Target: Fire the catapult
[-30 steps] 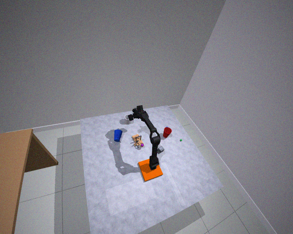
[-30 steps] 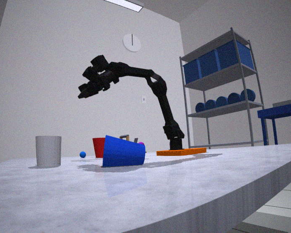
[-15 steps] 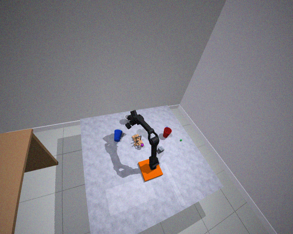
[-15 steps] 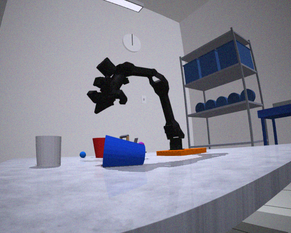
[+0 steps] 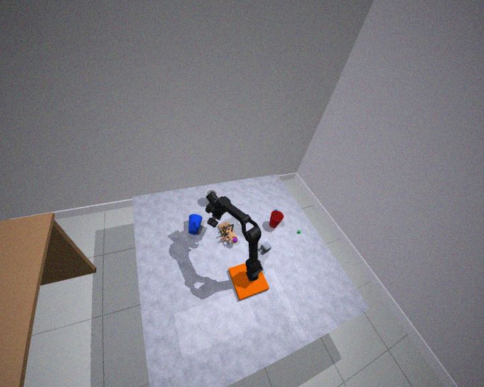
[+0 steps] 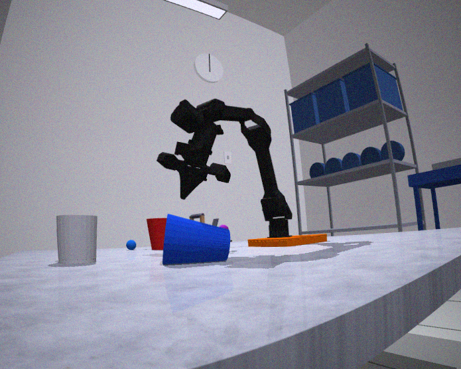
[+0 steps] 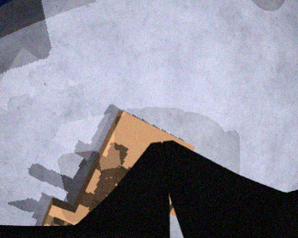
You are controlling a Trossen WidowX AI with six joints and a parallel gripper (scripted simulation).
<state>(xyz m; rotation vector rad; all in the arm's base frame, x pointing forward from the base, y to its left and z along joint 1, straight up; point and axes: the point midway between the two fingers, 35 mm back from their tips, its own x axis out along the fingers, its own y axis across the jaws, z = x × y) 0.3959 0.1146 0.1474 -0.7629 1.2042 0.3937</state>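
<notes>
Now: the purple ball 16 cm behind my gripper tip, 8 cm to the right of it and 8 cm below it. From my gripper tip the other things lie so: grey block 28 cm to the right, 25 cm behind, 12 cm below; then wooden catapult 9 cm below, 9 cm behind, 5 cm to the right; then white mug 25 cm ahead, 11 cm below, 3 cm to the right.
</notes>
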